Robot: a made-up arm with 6 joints. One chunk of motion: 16 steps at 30 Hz.
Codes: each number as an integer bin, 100 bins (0 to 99) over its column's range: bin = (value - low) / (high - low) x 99, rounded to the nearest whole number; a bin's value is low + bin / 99 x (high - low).
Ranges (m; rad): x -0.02..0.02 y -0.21..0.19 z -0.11..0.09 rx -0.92..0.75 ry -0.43..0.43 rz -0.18..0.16
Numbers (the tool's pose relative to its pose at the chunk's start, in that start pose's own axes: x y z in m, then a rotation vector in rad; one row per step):
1: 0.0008 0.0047 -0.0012 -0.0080 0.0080 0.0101
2: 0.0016 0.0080 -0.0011 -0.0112 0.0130 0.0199
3: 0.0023 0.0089 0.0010 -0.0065 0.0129 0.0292
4: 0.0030 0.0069 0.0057 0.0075 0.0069 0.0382
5: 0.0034 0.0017 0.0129 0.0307 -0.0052 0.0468
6: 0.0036 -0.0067 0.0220 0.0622 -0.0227 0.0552
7: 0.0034 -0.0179 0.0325 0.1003 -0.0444 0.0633
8: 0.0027 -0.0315 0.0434 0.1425 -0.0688 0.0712
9: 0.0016 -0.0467 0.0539 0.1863 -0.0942 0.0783
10: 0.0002 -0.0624 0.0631 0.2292 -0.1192 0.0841
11: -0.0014 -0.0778 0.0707 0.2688 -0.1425 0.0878
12: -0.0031 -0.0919 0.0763 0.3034 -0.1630 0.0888
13: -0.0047 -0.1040 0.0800 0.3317 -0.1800 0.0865
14: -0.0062 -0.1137 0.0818 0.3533 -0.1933 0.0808
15: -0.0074 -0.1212 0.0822 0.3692 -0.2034 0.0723
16: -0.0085 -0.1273 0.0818 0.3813 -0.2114 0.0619
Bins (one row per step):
1: 51 53 54 54 50 55
2: 53 54 54 54 51 58
3: 55 54 55 54 51 61
4: 57 54 57 55 50 64
5: 58 52 61 56 49 66
6: 58 50 65 58 47 68
7: 58 48 71 60 44 71
8: 56 44 76 63 42 73
9: 53 40 81 66 39 75
10: 50 37 86 68 36 77
11: 46 33 89 70 33 78
12: 42 29 92 73 31 78
13: 38 26 94 74 29 78
14: 34 24 95 75 27 76
15: 31 22 95 76 26 73
16: 28 20 95 77 25 70

